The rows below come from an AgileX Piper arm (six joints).
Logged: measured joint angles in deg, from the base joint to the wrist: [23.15, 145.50, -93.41, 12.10, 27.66, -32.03]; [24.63, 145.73, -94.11, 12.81, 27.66, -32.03]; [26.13, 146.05, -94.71, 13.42, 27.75, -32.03]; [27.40, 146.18, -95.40, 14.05, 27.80, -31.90]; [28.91, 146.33, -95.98, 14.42, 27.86, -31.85]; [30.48, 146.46, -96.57, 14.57, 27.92, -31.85]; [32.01, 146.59, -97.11, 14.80, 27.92, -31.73]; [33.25, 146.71, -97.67, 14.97, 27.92, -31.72]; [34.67, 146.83, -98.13, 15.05, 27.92, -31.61]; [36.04, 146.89, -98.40, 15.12, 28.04, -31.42]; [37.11, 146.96, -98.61, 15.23, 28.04, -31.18]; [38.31, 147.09, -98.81, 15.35, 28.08, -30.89]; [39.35, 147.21, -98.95, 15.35, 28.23, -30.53]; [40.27, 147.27, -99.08, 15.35, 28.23, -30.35]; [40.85, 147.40, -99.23, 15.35, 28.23, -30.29]
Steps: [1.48, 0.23, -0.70, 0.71, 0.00, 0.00]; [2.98, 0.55, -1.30, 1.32, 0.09, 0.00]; [4.25, 0.68, -1.99, 1.95, 0.14, 0.13]; [5.76, 0.83, -2.57, 2.32, 0.20, 0.18]; [7.33, 0.96, -3.16, 2.47, 0.26, 0.18]; [8.86, 1.09, -3.70, 2.70, 0.26, 0.30]; [10.10, 1.21, -4.26, 2.87, 0.26, 0.31]; [11.52, 1.33, -4.72, 2.95, 0.26, 0.42]; [12.89, 1.39, -4.99, 3.02, 0.38, 0.61]; [13.96, 1.46, -5.20, 3.13, 0.38, 0.85]; [15.16, 1.59, -5.40, 3.25, 0.42, 1.14]; [16.20, 1.71, -5.54, 3.25, 0.57, 1.50]; [17.12, 1.77, -5.67, 3.25, 0.57, 1.68]; [17.70, 1.90, -5.82, 3.25, 0.57, 1.74]
